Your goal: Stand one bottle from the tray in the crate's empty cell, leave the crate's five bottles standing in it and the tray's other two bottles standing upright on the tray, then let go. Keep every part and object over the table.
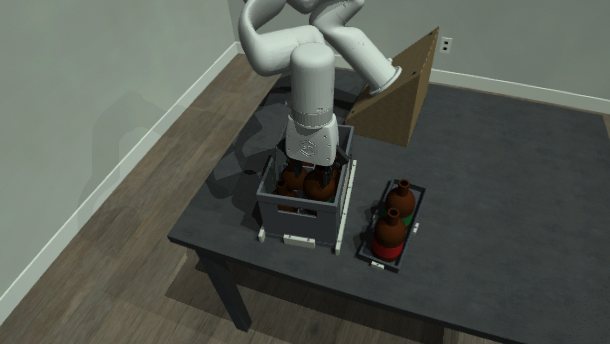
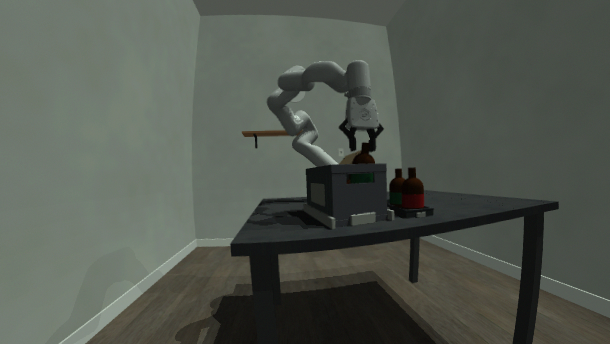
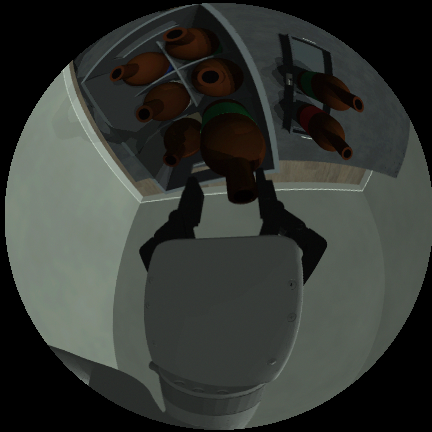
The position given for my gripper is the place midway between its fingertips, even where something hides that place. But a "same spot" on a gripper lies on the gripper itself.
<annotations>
my gripper: image 1; image 2; image 3 226,181
red-label bottle: image 1; image 2; image 3 326,131
same spot on red-label bottle: (image 2: 412,188) = (image 1: 377,237)
same spot on my gripper: (image 2: 350,134) = (image 1: 290,160)
</annotations>
